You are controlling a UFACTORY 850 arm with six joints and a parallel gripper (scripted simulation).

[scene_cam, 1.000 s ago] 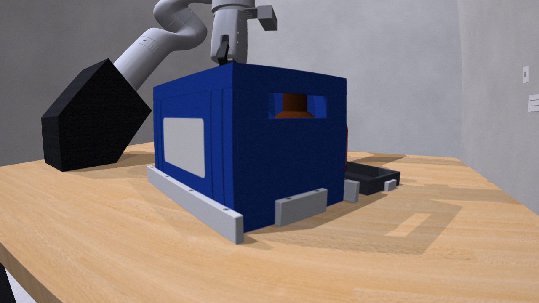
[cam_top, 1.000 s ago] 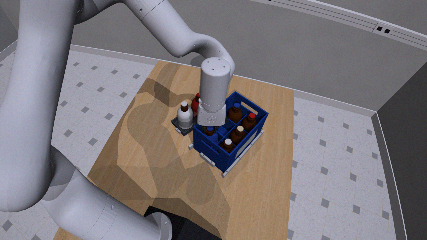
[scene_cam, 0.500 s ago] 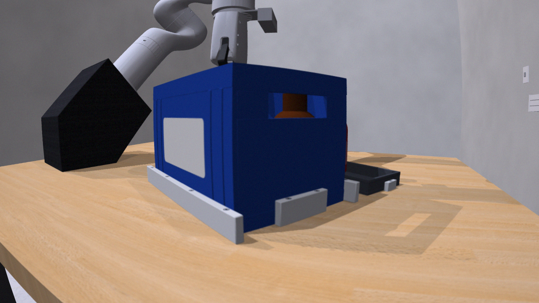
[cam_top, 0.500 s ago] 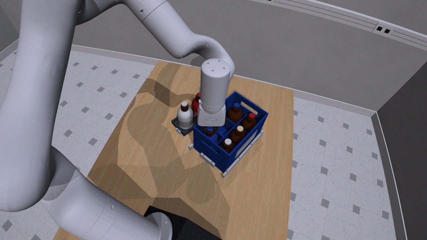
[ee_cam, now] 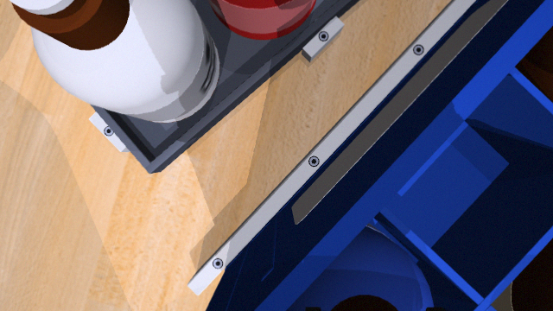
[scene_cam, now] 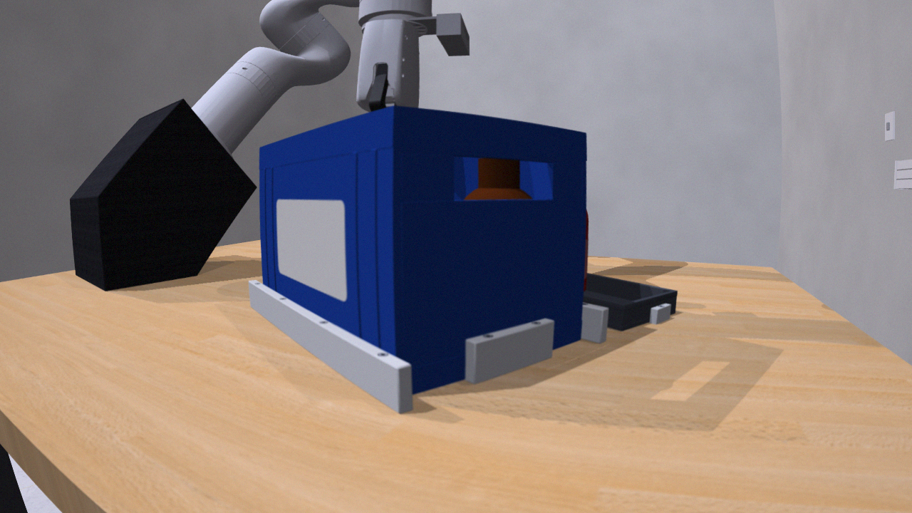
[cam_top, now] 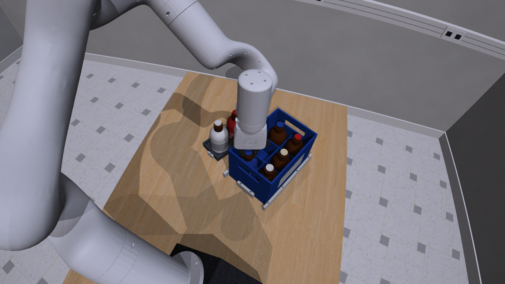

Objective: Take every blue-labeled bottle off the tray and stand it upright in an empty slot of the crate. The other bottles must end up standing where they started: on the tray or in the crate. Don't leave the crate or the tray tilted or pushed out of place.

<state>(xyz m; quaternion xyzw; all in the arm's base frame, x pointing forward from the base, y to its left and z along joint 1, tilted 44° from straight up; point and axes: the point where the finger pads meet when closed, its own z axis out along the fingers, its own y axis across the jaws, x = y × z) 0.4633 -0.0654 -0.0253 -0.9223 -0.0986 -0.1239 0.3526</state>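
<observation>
My hand is 7 cm above the blue-labeled bottle. Round my hand: white-labeled bottle 14 cm to the left, 9 cm ahead, 8 cm below; then blue crate 8 cm to the right, 8 cm below, 6 cm ahead; then red-labeled bottle 16 cm ahead, 9 cm to the left, 8 cm below.
</observation>
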